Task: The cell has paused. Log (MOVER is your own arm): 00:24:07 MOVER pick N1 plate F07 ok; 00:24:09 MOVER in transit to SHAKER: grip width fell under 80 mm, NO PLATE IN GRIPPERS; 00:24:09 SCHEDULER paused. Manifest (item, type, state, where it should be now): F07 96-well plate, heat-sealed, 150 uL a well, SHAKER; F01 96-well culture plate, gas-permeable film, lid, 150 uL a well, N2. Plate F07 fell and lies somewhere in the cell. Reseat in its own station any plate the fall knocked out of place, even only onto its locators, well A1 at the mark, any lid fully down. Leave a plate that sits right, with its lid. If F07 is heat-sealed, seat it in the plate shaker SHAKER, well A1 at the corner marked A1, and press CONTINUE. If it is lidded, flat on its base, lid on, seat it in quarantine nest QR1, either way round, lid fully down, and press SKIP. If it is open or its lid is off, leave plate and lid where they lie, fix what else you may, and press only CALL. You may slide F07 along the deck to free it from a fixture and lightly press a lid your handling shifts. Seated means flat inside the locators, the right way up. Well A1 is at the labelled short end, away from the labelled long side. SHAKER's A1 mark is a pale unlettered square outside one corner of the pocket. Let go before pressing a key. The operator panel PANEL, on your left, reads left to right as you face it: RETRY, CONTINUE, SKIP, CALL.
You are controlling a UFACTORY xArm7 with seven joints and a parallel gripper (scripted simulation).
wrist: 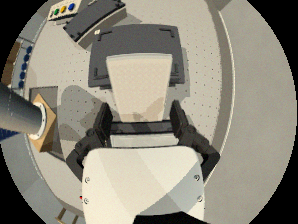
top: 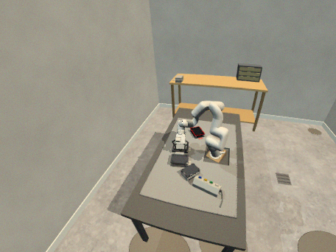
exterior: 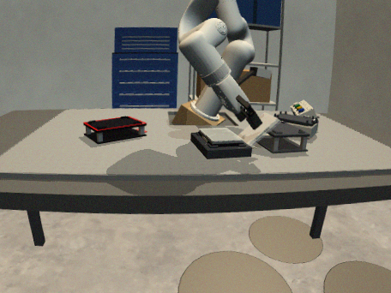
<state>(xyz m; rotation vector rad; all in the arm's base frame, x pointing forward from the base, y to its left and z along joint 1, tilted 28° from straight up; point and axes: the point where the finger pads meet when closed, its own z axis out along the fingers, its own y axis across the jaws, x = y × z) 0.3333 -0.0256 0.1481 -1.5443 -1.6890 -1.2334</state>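
My gripper is now 30 mm to the right of the pale plate and 30 mm above it. From my hand the other things lie so: pale lid 10 mm ahead, 90 mm to the right, 40 mm below.
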